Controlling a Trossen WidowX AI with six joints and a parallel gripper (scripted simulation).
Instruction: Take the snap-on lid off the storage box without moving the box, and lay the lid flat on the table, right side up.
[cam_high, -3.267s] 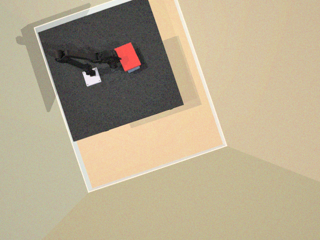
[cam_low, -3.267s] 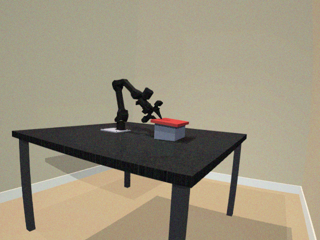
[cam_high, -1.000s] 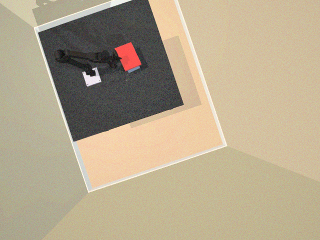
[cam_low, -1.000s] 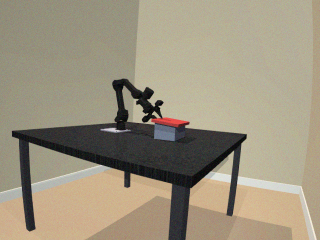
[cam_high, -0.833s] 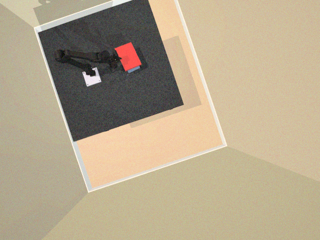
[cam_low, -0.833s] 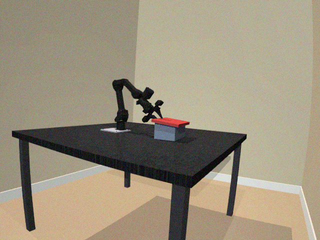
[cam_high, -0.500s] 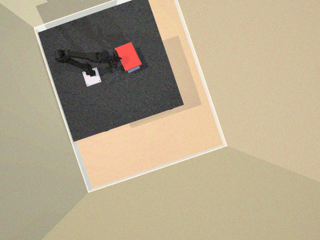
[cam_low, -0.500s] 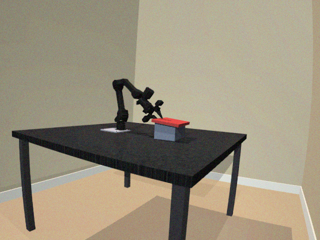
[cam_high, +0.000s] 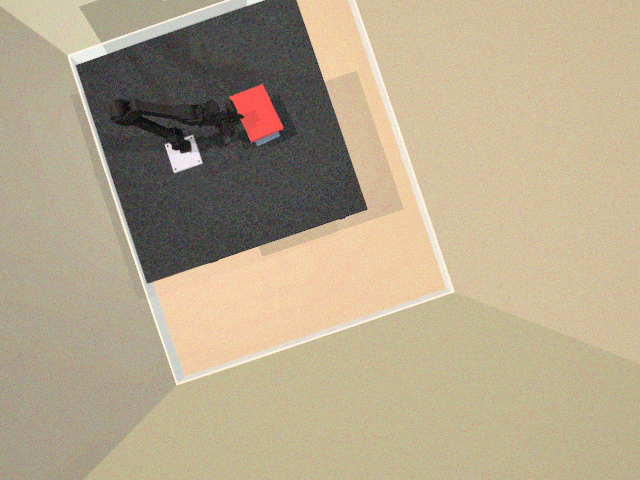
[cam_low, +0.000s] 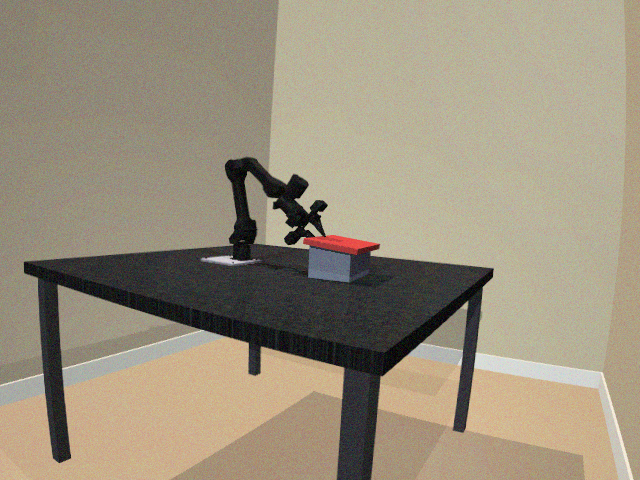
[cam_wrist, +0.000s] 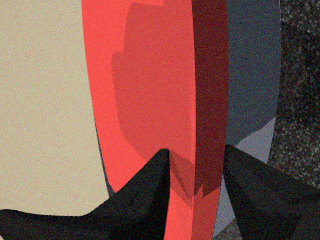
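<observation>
The red lid lies 70 mm ahead of my gripper tip and 20 mm to the left of it. From my gripper tip the other things lie so: blue-grey storage box 70 mm ahead, 60 mm below, 10 mm to the left.
</observation>
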